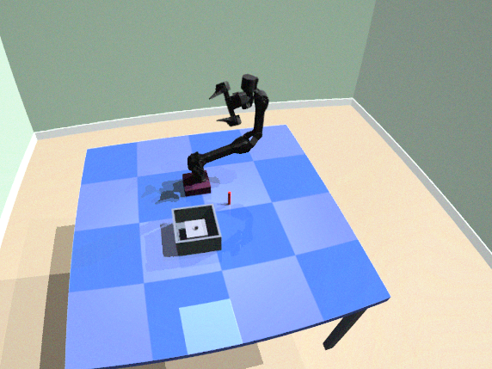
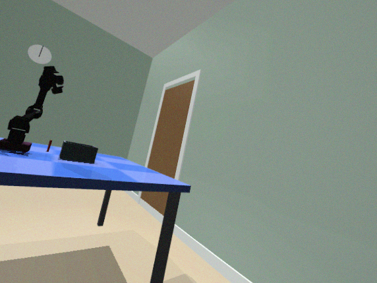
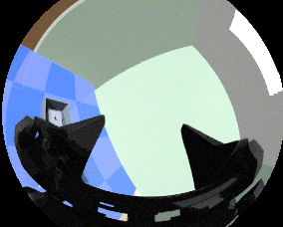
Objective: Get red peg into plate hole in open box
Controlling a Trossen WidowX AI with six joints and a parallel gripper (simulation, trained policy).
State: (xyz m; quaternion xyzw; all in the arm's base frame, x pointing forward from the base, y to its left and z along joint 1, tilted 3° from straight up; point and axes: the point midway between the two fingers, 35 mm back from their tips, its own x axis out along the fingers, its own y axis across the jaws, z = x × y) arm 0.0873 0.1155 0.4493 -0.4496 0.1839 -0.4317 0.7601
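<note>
Now: the red peg 5 cm ahead of my gripper tip, 7 cm to the left of it and 46 cm below it. Also, from my gripper tip: light grey plate (22 cm ahead, 11 cm to the right, 46 cm below); then dark grey box (22 cm ahead, 11 cm to the right, 47 cm below).
</note>
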